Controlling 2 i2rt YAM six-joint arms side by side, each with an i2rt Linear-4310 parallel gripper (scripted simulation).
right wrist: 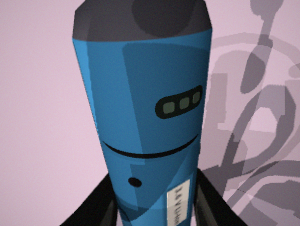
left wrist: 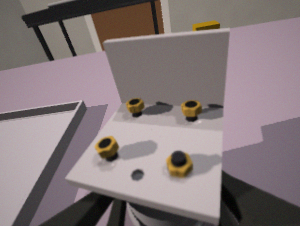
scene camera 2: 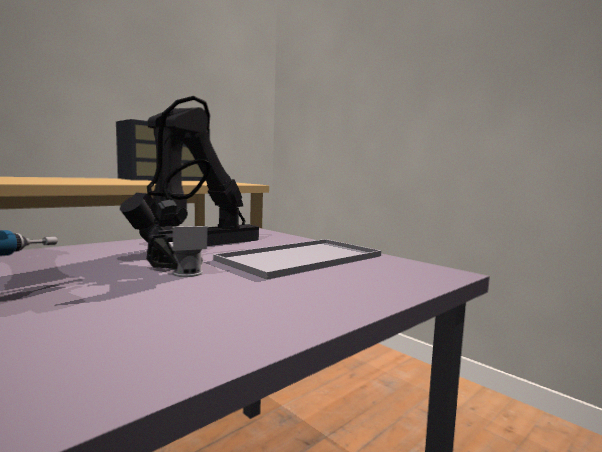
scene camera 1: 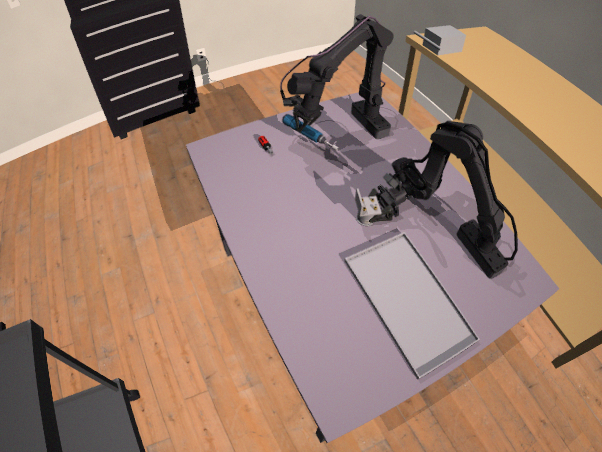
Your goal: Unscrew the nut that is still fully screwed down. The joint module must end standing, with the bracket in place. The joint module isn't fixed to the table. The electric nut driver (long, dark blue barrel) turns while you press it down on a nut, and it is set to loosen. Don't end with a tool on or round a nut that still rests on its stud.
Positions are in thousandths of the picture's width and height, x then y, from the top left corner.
Scene:
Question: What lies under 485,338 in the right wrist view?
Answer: A blue nut driver.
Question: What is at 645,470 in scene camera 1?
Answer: My left gripper.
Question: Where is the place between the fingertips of my right gripper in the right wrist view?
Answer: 515,777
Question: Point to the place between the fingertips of my right gripper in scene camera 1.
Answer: At 502,287

